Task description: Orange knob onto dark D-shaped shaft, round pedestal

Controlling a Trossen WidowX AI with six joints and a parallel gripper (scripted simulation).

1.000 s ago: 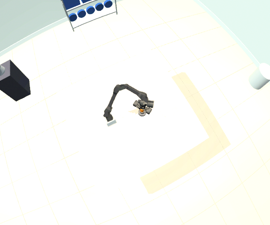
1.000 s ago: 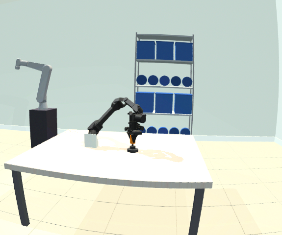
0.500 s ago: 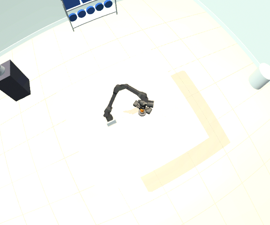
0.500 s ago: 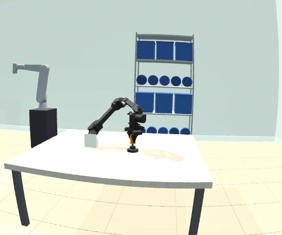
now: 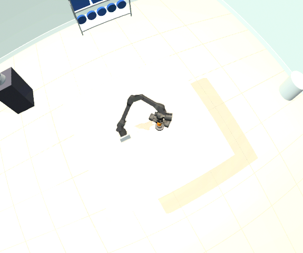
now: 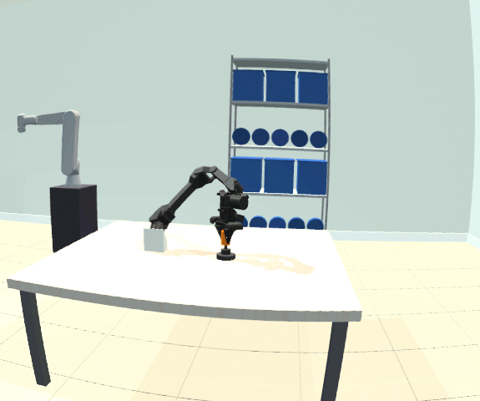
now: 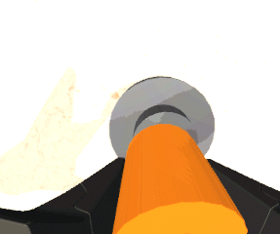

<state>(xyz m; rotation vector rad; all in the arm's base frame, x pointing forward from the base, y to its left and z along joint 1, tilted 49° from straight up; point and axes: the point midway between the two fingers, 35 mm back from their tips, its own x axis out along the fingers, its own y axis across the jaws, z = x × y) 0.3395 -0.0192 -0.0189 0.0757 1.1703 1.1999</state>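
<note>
Right now my gripper tip is 2 cm below the orange knob. From my gripper tip the other things lie so: pedestal: 4 cm below.
</note>
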